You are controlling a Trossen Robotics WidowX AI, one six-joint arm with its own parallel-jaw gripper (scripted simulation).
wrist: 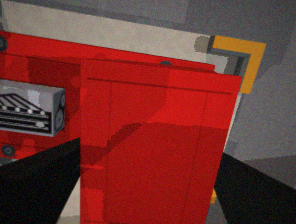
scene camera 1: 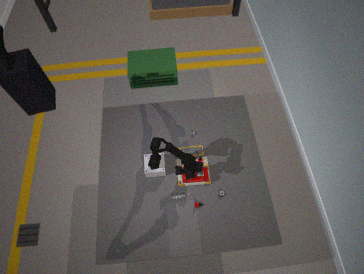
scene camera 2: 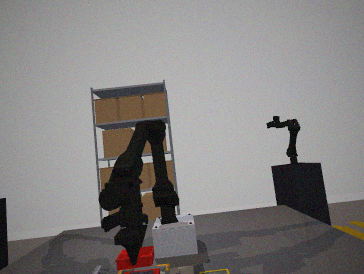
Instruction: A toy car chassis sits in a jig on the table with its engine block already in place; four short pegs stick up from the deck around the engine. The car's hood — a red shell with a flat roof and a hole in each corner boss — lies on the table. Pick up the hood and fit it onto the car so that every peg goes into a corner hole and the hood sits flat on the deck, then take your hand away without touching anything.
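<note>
There is a red hood (wrist: 152,135) here, and my gripper (scene camera 2: 136,258) holds the red hood. My gripper also shows in the wrist view (wrist: 149,150).
</note>
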